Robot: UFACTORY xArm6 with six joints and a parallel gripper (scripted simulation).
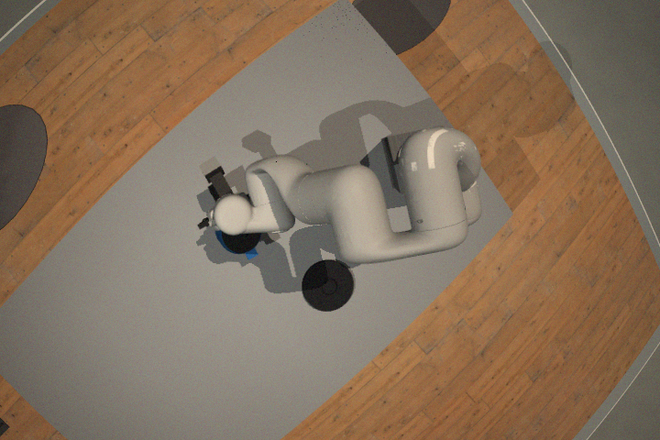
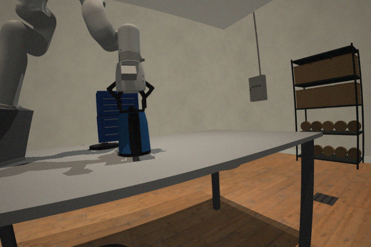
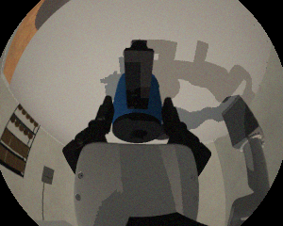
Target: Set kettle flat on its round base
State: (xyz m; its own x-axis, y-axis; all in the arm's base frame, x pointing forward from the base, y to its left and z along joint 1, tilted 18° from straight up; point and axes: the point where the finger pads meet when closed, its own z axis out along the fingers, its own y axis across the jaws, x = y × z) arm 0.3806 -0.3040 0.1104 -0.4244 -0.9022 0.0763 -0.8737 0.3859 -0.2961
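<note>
Now: hand 20 mm short of the blue kettle, 30 mm to the right of it and 80 mm above it. The rest, counted from my hand: round black base: 20 mm ahead, 370 mm to the left, 160 mm below.
</note>
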